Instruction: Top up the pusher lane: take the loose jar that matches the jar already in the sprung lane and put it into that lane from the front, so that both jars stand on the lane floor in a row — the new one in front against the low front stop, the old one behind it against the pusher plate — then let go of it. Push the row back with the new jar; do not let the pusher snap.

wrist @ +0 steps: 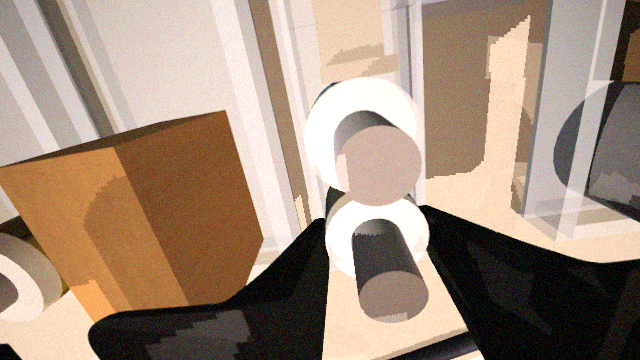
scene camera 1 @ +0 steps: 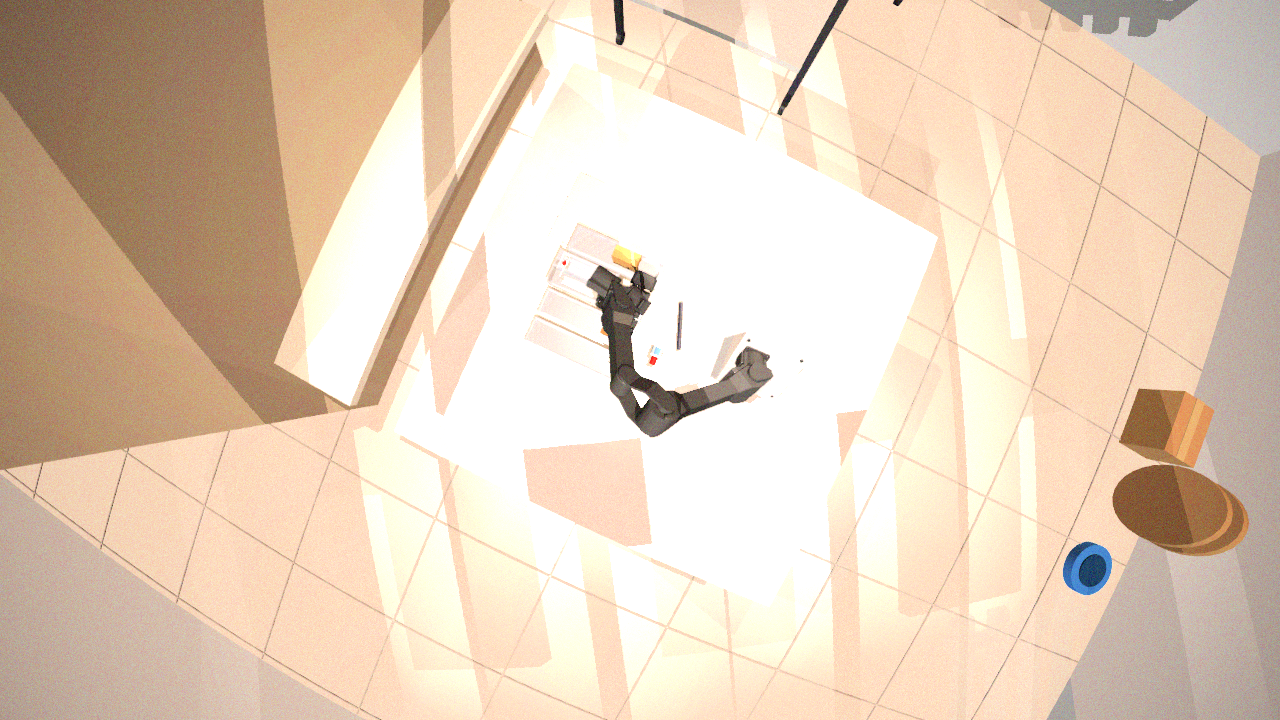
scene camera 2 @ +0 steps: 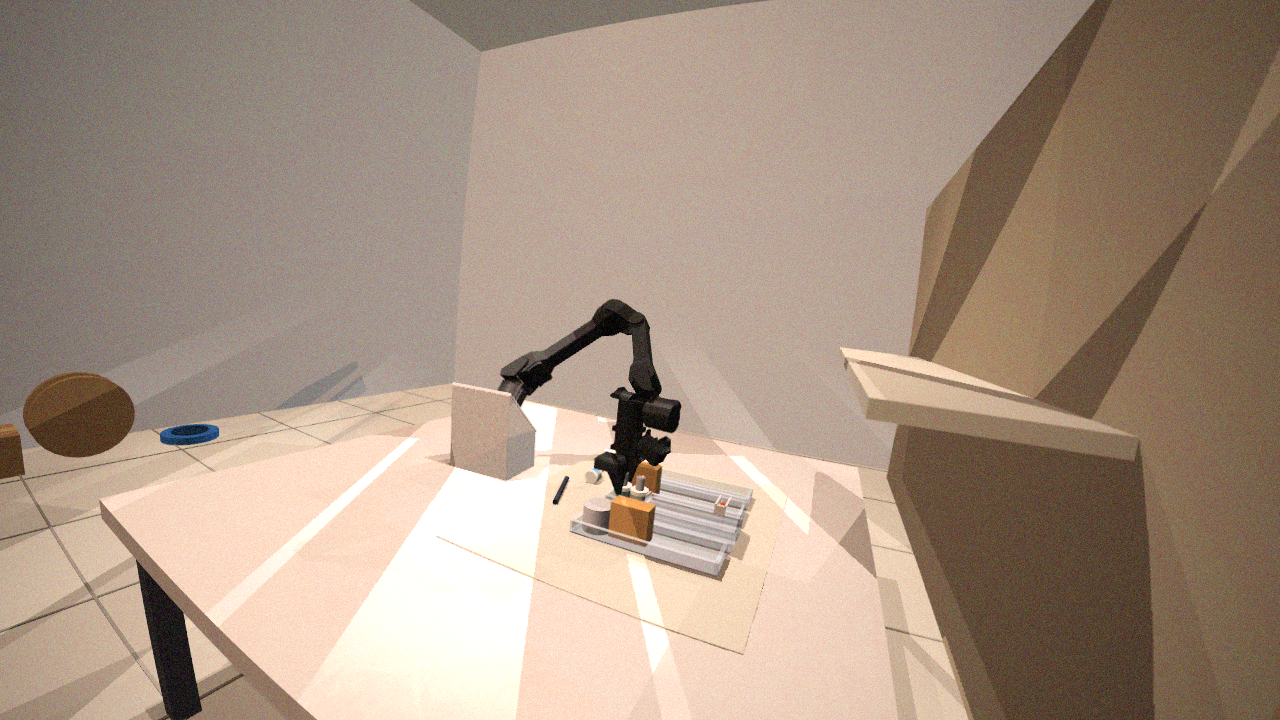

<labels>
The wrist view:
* my gripper
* grey lane rack
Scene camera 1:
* grey lane rack
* shelf
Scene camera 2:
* my gripper
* grey can
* grey lane rack
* shelf
</labels>
